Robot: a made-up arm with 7 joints. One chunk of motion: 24 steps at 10 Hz.
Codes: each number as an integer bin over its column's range. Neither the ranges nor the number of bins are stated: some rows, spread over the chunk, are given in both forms.
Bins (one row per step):
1: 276 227 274 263 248 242
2: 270 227 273 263 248 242
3: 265 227 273 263 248 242
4: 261 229 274 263 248 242
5: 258 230 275 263 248 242
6: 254 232 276 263 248 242
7: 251 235 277 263 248 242
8: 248 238 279 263 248 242
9: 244 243 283 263 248 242
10: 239 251 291 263 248 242
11: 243 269 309 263 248 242
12: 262 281 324 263 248 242
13: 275 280 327 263 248 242
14: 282 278 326 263 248 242
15: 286 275 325 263 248 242
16: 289 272 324 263 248 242
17: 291 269 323 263 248 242
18: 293 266 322 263 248 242
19: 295 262 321 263 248 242
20: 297 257 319 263 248 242
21: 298 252 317 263 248 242
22: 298 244 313 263 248 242
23: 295 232 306 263 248 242
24: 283 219 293 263 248 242
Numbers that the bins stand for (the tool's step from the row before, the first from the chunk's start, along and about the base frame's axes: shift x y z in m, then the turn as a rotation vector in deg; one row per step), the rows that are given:
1: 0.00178 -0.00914 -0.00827 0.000 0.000 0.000
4: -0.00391 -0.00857 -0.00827 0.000 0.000 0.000
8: -0.00885 -0.00600 -0.00645 0.000 0.000 0.000
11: -0.01075 0.00286 0.00447 0.000 0.000 0.000
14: 0.00406 0.00543 0.01066 0.000 0.000 0.000
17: 0.00748 0.00286 0.00957 0.000 0.000 0.000
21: 0.01014 -0.00200 0.00739 0.000 0.000 0.000
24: 0.00444 -0.01143 -0.00135 0.000 0.000 0.000
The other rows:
2: -0.00050 -0.00914 -0.00863 0.000 0.000 0.000
3: -0.00239 -0.00914 -0.00863 0.000 0.000 0.000
5: -0.00505 -0.00829 -0.00790 0.000 0.000 0.000
6: -0.00657 -0.00771 -0.00754 0.000 0.000 0.000
7: -0.00771 -0.00686 -0.00717 0.000 0.000 0.000
9: -0.01037 -0.00457 -0.00499 0.000 0.000 0.000
10: -0.01226 -0.00229 -0.00208 0.000 0.000 0.000
12: -0.00353 0.00629 0.00993 0.000 0.000 0.000
13: 0.00140 0.00600 0.01103 0.000 0.000 0.000
15: 0.00558 0.00457 0.01030 0.000 0.000 0.000
16: 0.00672 0.00371 0.00993 0.000 0.000 0.000
18: 0.00824 0.00200 0.00921 0.000 0.000 0.000
19: 0.00900 0.00086 0.00884 0.000 0.000 0.000
20: 0.00976 -0.00057 0.00811 0.000 0.000 0.000
22: 0.01014 -0.00429 0.00593 0.000 0.000 0.000
23: 0.00900 -0.00771 0.00338 0.000 0.000 0.000

